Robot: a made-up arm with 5 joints.
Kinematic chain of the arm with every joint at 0, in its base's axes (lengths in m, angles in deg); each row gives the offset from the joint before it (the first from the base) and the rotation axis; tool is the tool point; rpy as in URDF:
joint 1: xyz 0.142 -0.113 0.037 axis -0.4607 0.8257 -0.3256
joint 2: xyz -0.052 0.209 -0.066 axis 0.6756 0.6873 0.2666
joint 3: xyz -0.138 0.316 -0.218 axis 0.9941 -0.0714 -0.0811
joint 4: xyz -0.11 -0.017 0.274 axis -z
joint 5: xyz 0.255 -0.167 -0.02 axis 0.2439 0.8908 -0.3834
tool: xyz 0.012 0.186 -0.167 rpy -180 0 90
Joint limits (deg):
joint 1: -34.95..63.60
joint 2: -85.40..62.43
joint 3: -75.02..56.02
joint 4: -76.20..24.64
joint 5: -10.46..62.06
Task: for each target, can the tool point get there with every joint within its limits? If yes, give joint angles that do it. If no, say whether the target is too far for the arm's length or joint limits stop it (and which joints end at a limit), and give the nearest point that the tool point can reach.
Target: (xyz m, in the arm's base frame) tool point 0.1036 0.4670 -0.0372
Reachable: yes | joints 35.68 32.82 28.10 -28.57 19.82
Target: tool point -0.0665 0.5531 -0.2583
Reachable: yes | joints 38.86 -12.87 13.18 -66.71 53.41
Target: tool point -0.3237 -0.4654 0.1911
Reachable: no: joint limits stop it (at a limit: joint 1, joint 2, joint 3, joint 4, joint 5) | nearest point -0.2430 0.0354 0.2596 | short by 0.512 m
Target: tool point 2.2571 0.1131 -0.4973
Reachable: no: too far | nearest point 0.7117 0.1800 -0.2241 | short by 1.571 m
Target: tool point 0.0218 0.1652 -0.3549
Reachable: yes | joints 53.81 -53.97 40.47 -17.13 54.80
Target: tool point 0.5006 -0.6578 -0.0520
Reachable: no: joint limits stop it (at a limit: joint 2, joint 3, joint 4, joint 5) | nearest point 0.2153 -0.1517 -0.2350 | short by 0.609 m
